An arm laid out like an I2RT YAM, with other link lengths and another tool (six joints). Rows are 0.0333 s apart.
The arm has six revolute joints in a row. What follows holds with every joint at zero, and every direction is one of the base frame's. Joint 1 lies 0.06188 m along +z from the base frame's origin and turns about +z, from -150 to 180 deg. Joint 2 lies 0.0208 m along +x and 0.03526 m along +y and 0.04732 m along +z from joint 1 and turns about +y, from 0 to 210 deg. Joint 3 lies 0.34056 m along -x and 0.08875 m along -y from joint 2 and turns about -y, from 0 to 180 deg. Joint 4 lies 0.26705 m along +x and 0.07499 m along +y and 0.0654 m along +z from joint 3 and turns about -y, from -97 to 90 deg. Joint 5 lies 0.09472 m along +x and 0.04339 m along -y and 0.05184 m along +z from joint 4 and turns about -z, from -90 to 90 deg. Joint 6 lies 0.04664 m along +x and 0.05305 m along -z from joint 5 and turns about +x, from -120 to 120 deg. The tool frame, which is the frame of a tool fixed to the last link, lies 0.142 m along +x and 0.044 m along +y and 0.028 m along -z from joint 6; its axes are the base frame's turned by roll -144.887, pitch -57.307 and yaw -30.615 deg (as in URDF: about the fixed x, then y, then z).
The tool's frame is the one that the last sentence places.
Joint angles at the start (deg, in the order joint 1, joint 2, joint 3, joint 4, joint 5, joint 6):
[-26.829 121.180 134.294 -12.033 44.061 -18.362]
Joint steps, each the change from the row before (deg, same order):
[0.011 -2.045 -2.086 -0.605 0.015 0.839]
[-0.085 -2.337 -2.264 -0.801 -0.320 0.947]
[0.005 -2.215 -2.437 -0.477 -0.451 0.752]
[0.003 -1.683 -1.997 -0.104 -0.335 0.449]
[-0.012 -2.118 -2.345 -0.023 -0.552 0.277]
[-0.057 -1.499 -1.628 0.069 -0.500 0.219]
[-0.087 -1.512 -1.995 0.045 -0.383 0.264]
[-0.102 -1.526 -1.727 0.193 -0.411 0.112]
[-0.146 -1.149 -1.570 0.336 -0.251 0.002]
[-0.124 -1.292 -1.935 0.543 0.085 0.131]
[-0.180 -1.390 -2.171 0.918 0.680 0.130]
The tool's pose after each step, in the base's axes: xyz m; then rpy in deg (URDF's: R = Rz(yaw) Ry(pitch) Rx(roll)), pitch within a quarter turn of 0, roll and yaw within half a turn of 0. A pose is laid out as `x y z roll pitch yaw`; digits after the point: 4 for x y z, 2 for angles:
0.5538 -0.4246 0.4915 -178.09 -62.60 -72.59
0.5432 -0.4188 0.4957 -177.18 -62.06 -73.16
0.5344 -0.4124 0.4978 -176.65 -61.54 -73.17
0.5279 -0.4077 0.4989 -176.33 -61.22 -73.12
0.5194 -0.4017 0.5016 -176.11 -61.02 -72.78
0.5133 -0.3976 0.5039 -175.73 -60.95 -72.68
0.5069 -0.3940 0.5029 -175.81 -60.62 -72.31
0.5001 -0.3904 0.5047 -175.57 -60.59 -72.22
0.4946 -0.3886 0.5043 -175.68 -60.53 -72.02
0.4881 -0.3869 0.5030 -175.56 -60.45 -72.34
0.4794 -0.3866 0.5022 -175.14 -60.56 -73.57

